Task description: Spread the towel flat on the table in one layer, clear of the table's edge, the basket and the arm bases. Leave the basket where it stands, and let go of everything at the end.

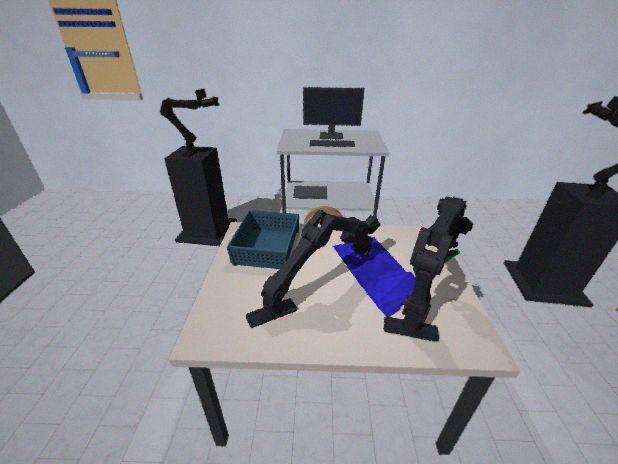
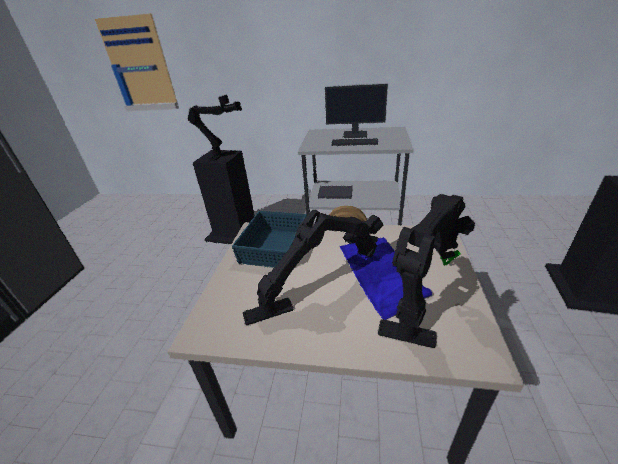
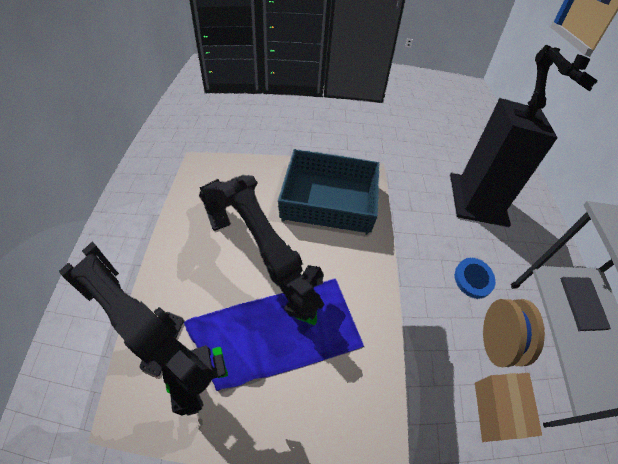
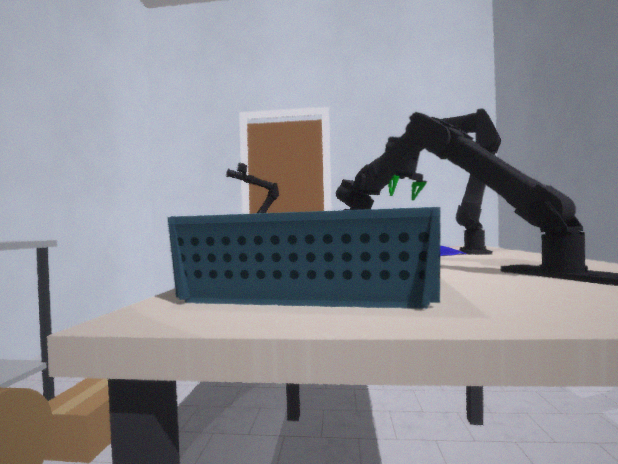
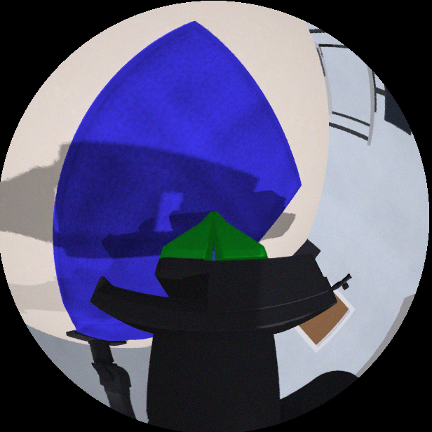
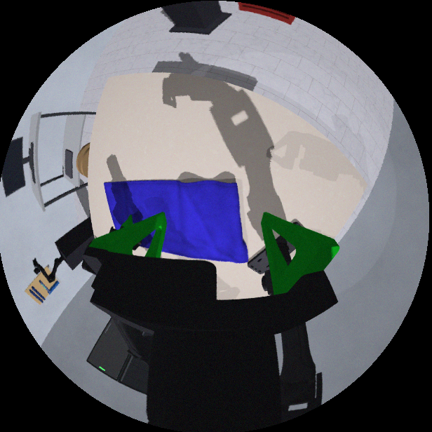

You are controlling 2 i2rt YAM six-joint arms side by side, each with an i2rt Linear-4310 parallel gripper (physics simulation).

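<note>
The blue towel lies on the table as an oblong, with low creases toward its end near the right arm; I cannot tell whether any part is doubled. My left gripper is shut, its fingertips down at the towel, with no cloth visibly pinched. My right gripper is open and empty, raised above the table beyond the creased end. The teal basket stands upright, apart from the towel.
The table carries both arm bases. The right arm base is close to one towel corner. The left arm base stands farther from it.
</note>
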